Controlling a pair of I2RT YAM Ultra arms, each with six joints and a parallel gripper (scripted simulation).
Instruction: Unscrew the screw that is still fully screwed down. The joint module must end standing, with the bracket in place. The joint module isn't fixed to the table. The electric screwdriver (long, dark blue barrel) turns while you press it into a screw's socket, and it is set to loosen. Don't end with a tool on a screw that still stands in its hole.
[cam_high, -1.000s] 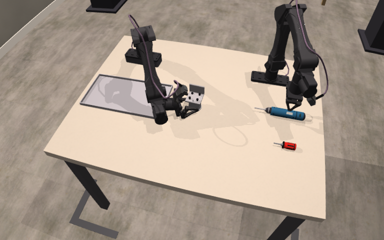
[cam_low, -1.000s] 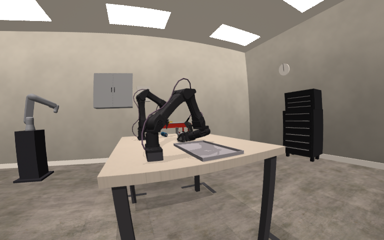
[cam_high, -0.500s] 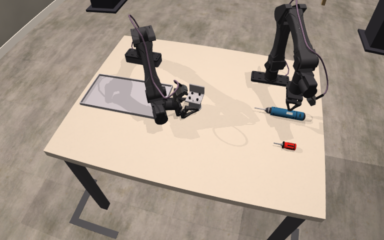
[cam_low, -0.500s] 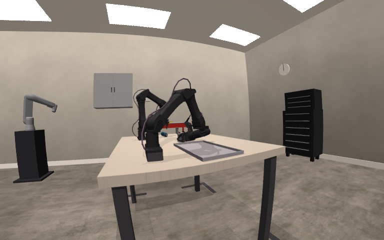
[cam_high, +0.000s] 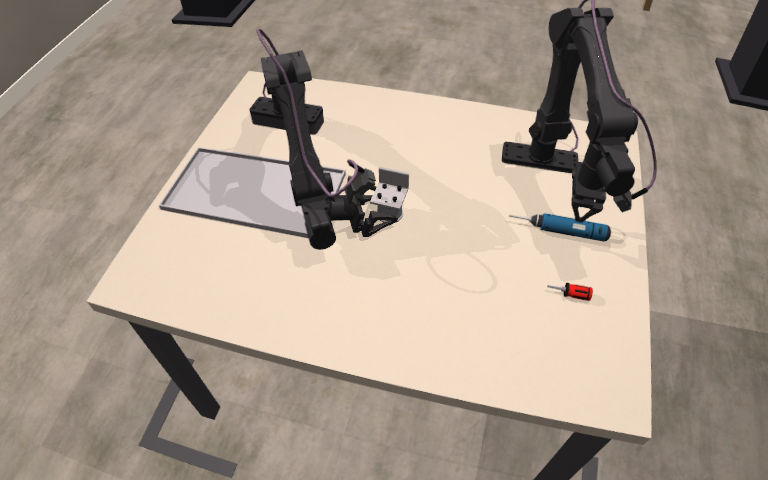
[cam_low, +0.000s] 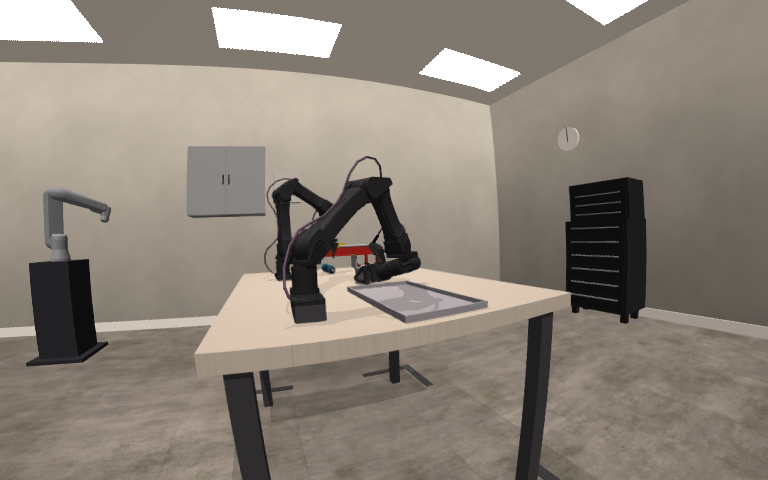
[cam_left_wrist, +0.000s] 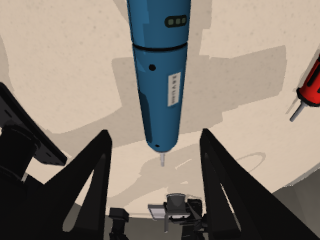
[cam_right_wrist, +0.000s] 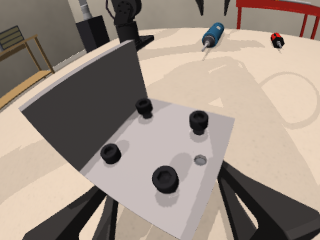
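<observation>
The grey L-shaped bracket is 50 mm above my right hand. Round my right hand: shallow grey tray (350 mm to the right, 20 mm below); small red-handled screwdriver (430 mm to the left, 140 mm ahead, 10 mm below).
</observation>
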